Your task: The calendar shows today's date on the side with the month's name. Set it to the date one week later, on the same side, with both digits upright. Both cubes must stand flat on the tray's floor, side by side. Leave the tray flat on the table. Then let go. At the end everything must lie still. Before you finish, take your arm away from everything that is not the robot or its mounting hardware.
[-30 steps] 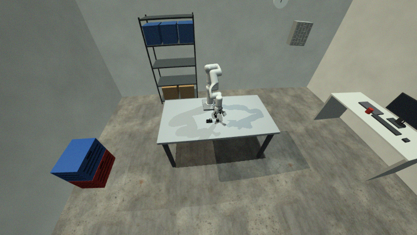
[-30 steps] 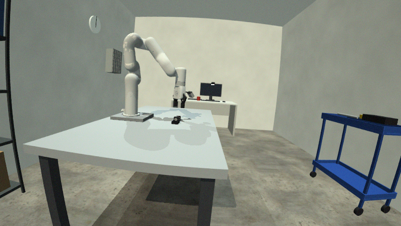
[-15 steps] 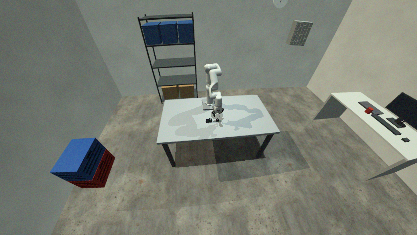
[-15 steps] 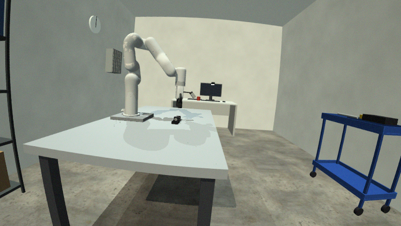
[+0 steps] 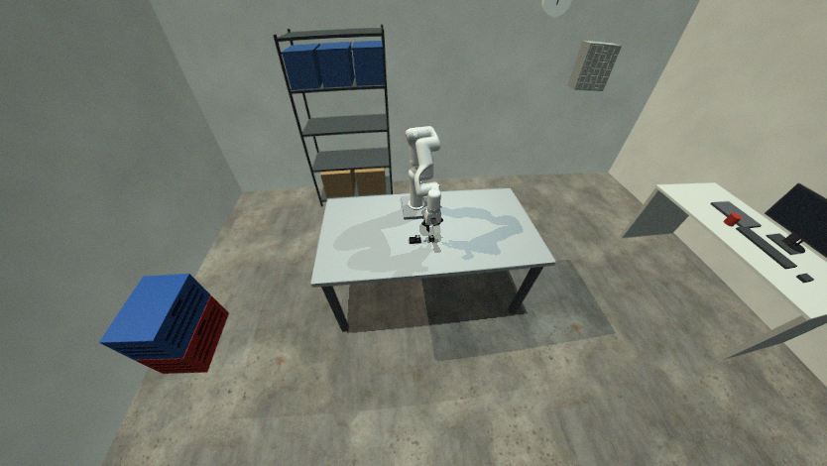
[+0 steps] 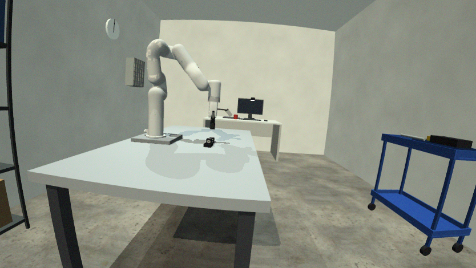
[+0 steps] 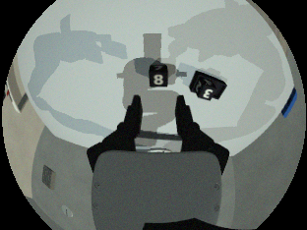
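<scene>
Now: hand 9 cm above the cube.
</scene>
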